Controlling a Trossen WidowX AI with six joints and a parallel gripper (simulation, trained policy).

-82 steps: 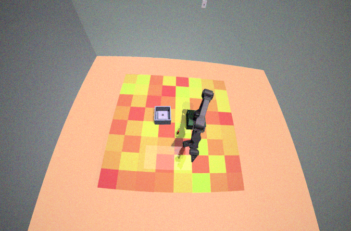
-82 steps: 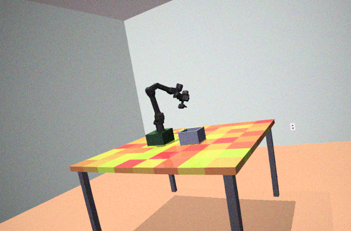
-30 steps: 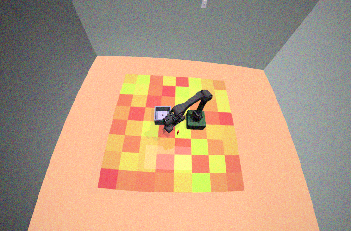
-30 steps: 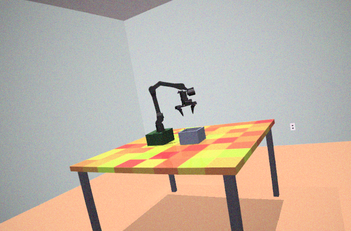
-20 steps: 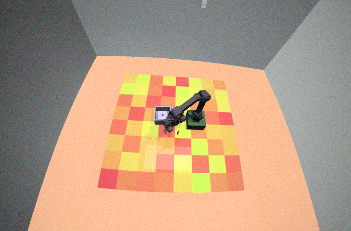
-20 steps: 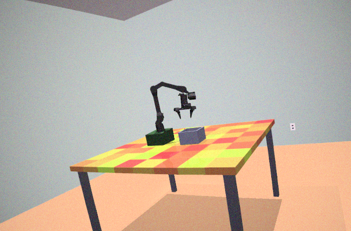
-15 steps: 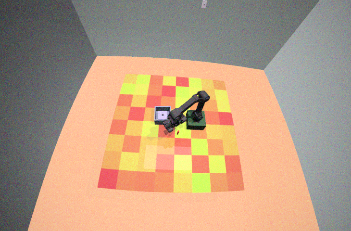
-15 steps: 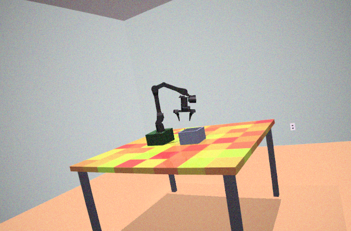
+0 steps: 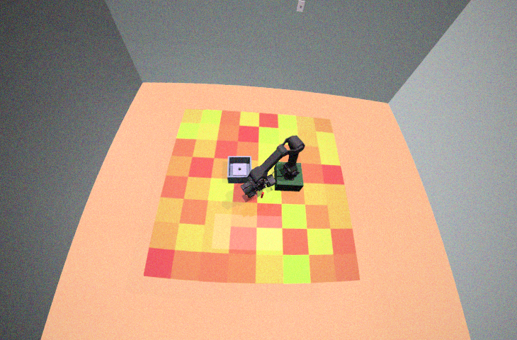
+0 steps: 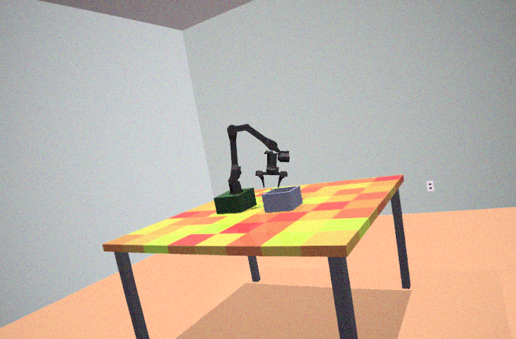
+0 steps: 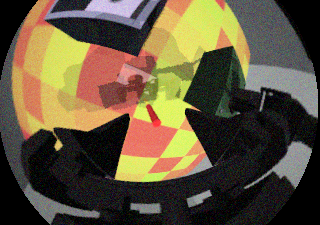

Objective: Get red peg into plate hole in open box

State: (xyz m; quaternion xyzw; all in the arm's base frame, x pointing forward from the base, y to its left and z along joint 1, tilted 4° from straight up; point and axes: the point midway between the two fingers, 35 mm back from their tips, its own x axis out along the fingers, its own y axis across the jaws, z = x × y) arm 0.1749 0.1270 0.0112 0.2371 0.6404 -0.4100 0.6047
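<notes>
Right now my gripper tip is 50 mm above the red peg, 20 mm to the right of it and 10 mm past it. The rest, counted from my gripper tip: pale plate (160 mm ahead, 140 mm to the right, 40 mm below); then grey box (160 mm ahead, 140 mm to the right, 60 mm below).
</notes>
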